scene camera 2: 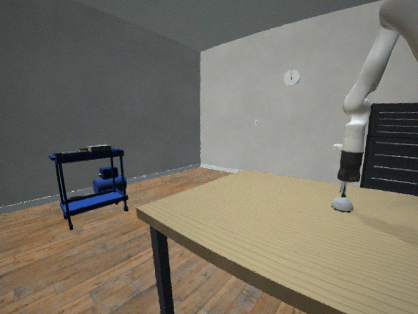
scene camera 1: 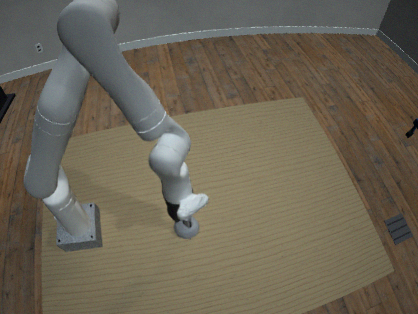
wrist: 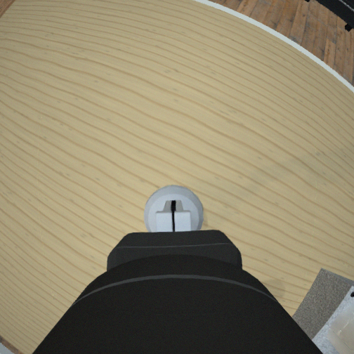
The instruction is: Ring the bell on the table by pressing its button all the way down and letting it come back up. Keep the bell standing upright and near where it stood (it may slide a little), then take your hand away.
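Pixels of known places: gripper, fingertip midpoint: [scene camera 2: 342, 193] [scene camera 1: 188, 224]; arm's base, origin of the base link: [scene camera 1: 78, 224].
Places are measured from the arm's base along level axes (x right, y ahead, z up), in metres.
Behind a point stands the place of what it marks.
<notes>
The light grey dome-shaped bell [scene camera 1: 186, 233] @[x 0.008, y 0.362, z -0.036 m] [scene camera 2: 342, 205] @[x -0.059, y 0.353, z -0.041 m] [wrist: 152, 210] stands upright on the wooden table [scene camera 1: 280, 200] @[x -0.110, y 0.696, z -0.068 m] [scene camera 2: 240, 220] @[x -0.401, y 0.595, z -0.068 m] [wrist: 150, 110]. My gripper [scene camera 1: 187, 223] @[x -0.010, y 0.370, z -0.007 m] [scene camera 2: 343, 195] @[x -0.010, y 0.370, z -0.007 m] [wrist: 173, 210] points down and is shut, with nothing between the fingers. Its fingertips are centred over the bell's top, at or very close to the button. In the wrist view they cover the middle of the dome. The button is hidden behind the fingertips or too small to make out, so how far down it stands cannot be told.
The arm's grey base block [scene camera 1: 80, 240] @[x 0.057, y 0.017, z 0.005 m] [wrist: 320, 300] is on the table, to the left of the bell in the first scene view. Away from the table, a blue cart [scene camera 2: 92, 200] stands on the floor and a dark drawer cabinet [scene camera 2: 395, 150] stands behind the arm.
</notes>
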